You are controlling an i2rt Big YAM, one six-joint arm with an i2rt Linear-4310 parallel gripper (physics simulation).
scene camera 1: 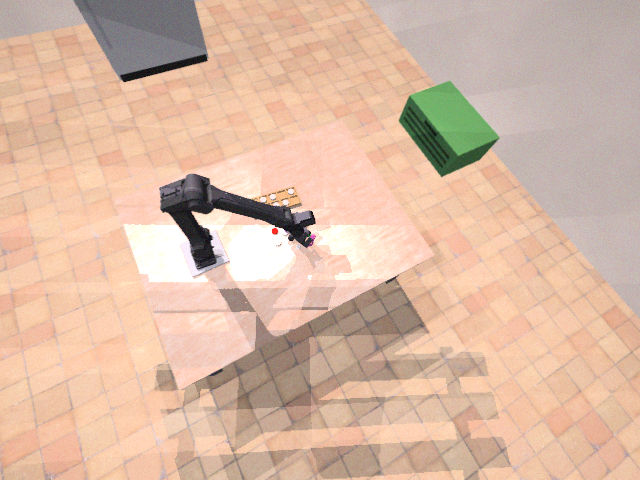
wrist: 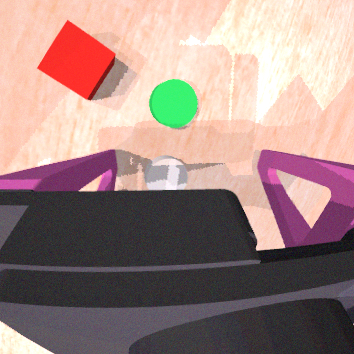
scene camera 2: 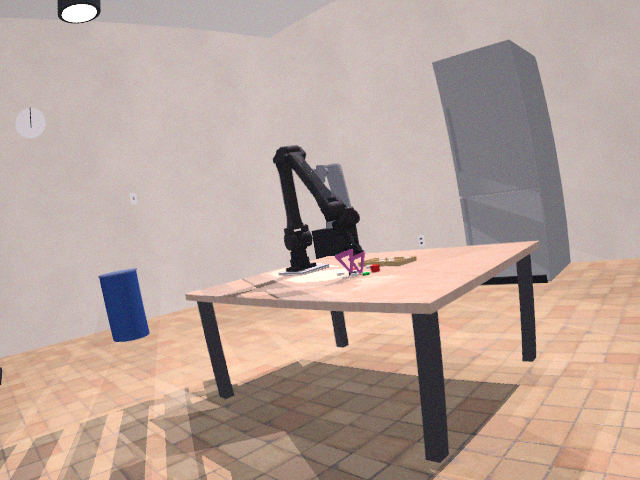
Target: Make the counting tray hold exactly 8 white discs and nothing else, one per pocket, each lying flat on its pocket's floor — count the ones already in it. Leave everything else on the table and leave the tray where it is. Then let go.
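The counting tray [scene camera 1: 298, 202] [scene camera 2: 405, 261] lies on the table; several white discs show in its pockets, and the arm hides part of it in the first scene view. My gripper [scene camera 1: 311, 240] [scene camera 2: 351, 264] [wrist: 190, 157] is open and low over the table. In the wrist view a white disc [wrist: 166, 172] lies between the open fingers, left of their middle, partly shadowed and partly hidden by the gripper body. A green disc [wrist: 174, 103] [scene camera 2: 366, 273] lies just beyond the fingertips. Another loose white disc [scene camera 1: 278, 242] lies nearer the arm's base.
A red cube [wrist: 76, 60] [scene camera 2: 375, 268] stands beyond the left finger. A red piece [scene camera 1: 274, 230] and a black disc [scene camera 1: 291, 238] lie near the loose white disc. The arm's base plate [scene camera 1: 222, 250] is on the table [scene camera 1: 361, 180]. A green cabinet [scene camera 1: 452, 121] is off the table.
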